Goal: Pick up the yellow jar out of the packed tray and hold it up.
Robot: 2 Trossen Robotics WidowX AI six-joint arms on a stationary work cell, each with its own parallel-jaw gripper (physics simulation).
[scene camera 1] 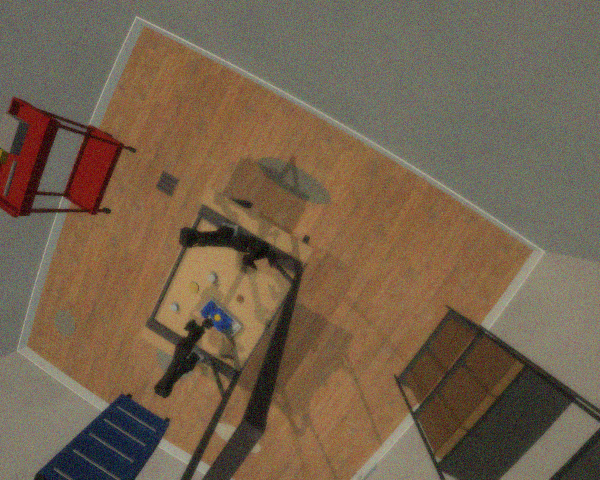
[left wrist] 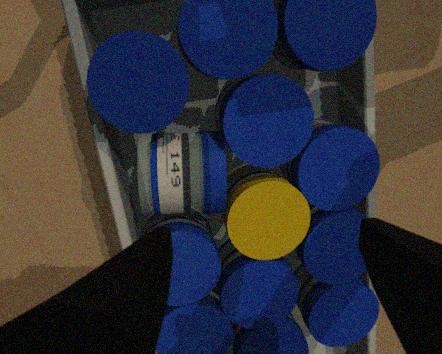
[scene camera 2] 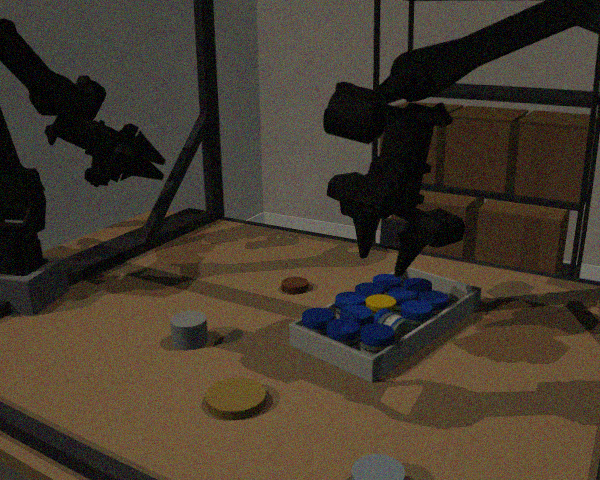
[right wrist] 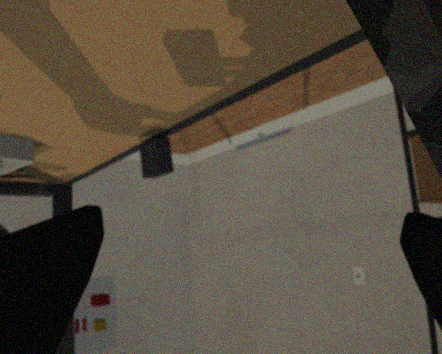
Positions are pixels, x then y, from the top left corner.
Labels:
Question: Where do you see a blue-lidded jar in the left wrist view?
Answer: At 196, 268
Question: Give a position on a yellow jar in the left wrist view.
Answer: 266, 217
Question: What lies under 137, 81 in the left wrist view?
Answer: A blue-lidded jar.

